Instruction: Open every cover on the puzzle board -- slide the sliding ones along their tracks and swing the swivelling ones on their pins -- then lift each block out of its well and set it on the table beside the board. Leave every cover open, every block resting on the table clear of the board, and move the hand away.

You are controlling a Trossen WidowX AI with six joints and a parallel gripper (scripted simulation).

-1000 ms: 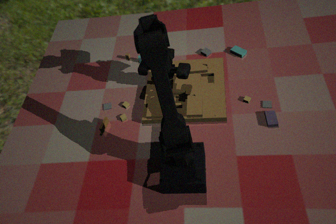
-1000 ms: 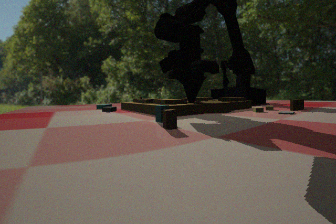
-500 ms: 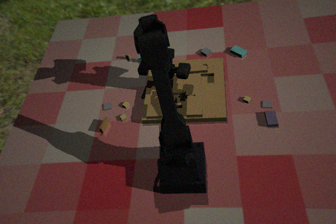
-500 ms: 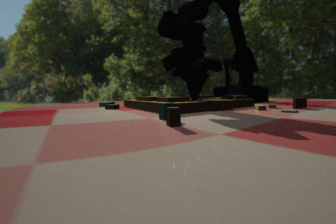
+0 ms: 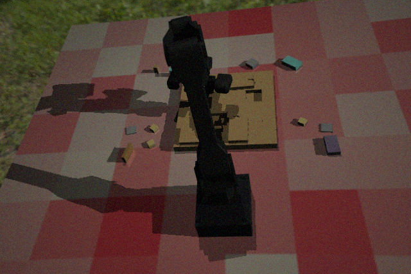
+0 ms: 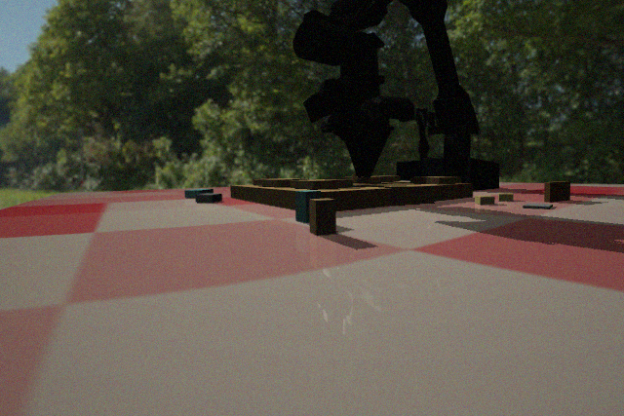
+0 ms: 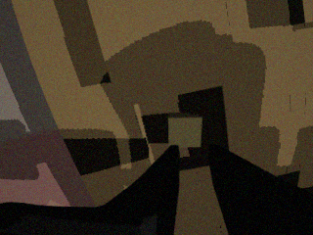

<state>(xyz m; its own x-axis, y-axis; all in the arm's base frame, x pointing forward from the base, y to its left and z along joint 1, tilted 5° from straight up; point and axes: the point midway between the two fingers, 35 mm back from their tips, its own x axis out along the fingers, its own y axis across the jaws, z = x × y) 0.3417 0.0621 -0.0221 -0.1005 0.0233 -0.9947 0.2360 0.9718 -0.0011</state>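
The tan puzzle board is 5 cm to the right of my gripper tip, 2 cm behind it and 1 cm below it. Round my gripper tip: brown slab (23 cm to the left, 16 cm behind, 2 cm below); teal cube (17 cm ahead, 12 cm to the left, 2 cm below); purple block (35 cm to the right, 18 cm behind, 3 cm below).
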